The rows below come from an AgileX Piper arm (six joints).
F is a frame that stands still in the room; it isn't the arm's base.
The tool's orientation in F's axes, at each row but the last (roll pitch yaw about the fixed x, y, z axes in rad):
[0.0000, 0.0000, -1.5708]
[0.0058, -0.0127, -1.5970]
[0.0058, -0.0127, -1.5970]
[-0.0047, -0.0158, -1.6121]
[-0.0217, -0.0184, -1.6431]
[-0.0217, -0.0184, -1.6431]
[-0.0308, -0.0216, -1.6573]
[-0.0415, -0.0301, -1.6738]
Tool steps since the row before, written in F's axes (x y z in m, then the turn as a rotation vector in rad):
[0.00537, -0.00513, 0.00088, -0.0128, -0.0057, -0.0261]
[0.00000, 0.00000, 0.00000, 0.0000, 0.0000, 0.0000]
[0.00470, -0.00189, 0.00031, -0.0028, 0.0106, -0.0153]
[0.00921, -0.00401, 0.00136, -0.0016, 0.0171, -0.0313]
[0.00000, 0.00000, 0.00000, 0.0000, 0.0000, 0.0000]
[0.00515, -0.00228, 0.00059, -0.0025, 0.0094, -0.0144]
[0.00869, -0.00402, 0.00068, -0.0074, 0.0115, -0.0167]
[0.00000, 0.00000, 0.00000, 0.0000, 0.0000, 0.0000]
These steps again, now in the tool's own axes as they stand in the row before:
[0.00513, 0.00537, 0.00088, 0.0057, -0.0128, -0.0261]
[0.00000, 0.00000, 0.00000, 0.0000, 0.0000, 0.0000]
[0.00177, 0.00475, 0.00026, -0.0107, -0.0032, -0.0151]
[0.00365, 0.00936, 0.00135, -0.0175, -0.0022, -0.0310]
[0.00000, 0.00000, 0.00000, 0.0000, 0.0000, 0.0000]
[0.00191, 0.00529, 0.00067, -0.0095, -0.0029, -0.0143]
[0.00327, 0.00898, 0.00089, -0.0112, -0.0079, -0.0167]
[0.00000, 0.00000, 0.00000, 0.0000, 0.0000, 0.0000]

